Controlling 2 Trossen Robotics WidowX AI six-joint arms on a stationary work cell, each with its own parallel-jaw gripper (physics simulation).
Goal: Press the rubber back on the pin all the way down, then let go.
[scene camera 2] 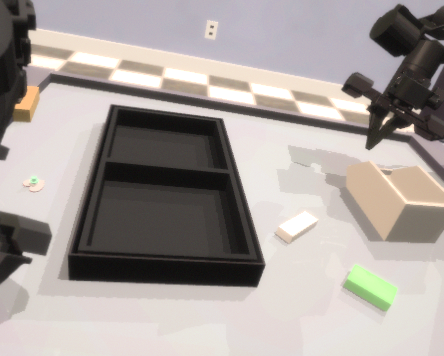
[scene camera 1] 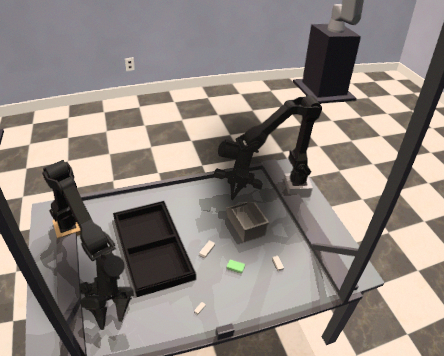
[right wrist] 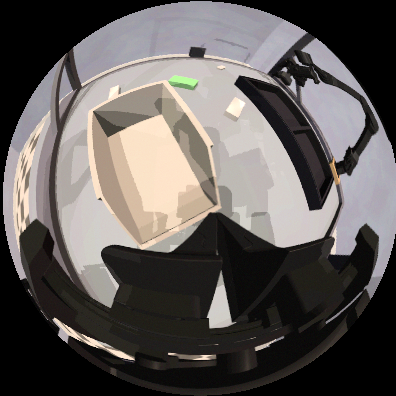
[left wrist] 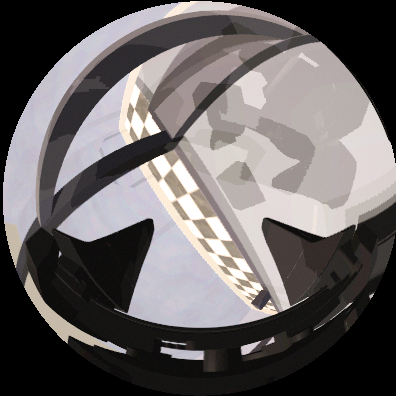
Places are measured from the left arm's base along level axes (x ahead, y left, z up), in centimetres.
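Pixels of known places: left gripper, fingertip midpoint: point(scene camera 1: 111, 325) point(right wrist: 274, 69) point(left wrist: 209, 224); right gripper, fingertip midpoint: point(scene camera 2: 367, 149) point(scene camera 1: 232, 199) point(right wrist: 213, 217); left arm's base, origin of the base link: point(scene camera 1: 67, 224) point(right wrist: 336, 168); right arm's base, origin of the base link: point(scene camera 1: 298, 180).
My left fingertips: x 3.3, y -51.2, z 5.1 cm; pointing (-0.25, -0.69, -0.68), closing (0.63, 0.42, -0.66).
Ahead of a thing's pixels: the offset from my left fingertips to its top centre. "pt": to the spot under its first point.
A small green piece @[dx +5.2, dy +27.9, dz -6.3 cm] point(scene camera 2: 34, 180), perhaps the rubber back, sits on a flat pale disc @[dx +5.1, dy +28.3, dz -6.6 cm] point(scene camera 2: 36, 186), perhaps the pin, left of the black tray in scene camera 2. Both are too small to tell how far down the green piece sits. They do not show in the left wrist view. My left gripper point(scene camera 1: 112, 323) point(left wrist: 209, 224) is open and empty, over the table's near left part in scene camera 1. My right gripper point(scene camera 1: 234, 197) point(scene camera 2: 370, 146) point(right wrist: 213, 217) is shut and empty, in the air by the far edge of the beige box, away from the pin.
The black two-part tray @[dx +23.4, dy +28.5, dz -3.8 cm] point(scene camera 1: 165, 285) point(scene camera 2: 165, 270) lies between the arms. The open beige box @[pt dx +59.5, dy +15.5, dz -3.9 cm] point(scene camera 1: 255, 232) point(scene camera 2: 420, 222) stands below the right gripper. A green block @[dx +46.4, dy +7.1, dz -6.2 cm] point(scene camera 1: 235, 266) point(scene camera 2: 371, 287) and pale blocks @[dx +41.1, dy +18.6, dz -6.2 cm] point(scene camera 1: 207, 248) @[dx +60.5, dy +1.4, dz -6.5 cm] point(scene camera 1: 278, 263) @[dx +27.9, dy -2.0, dz -6.8 cm] point(scene camera 1: 200, 308) lie on the table.
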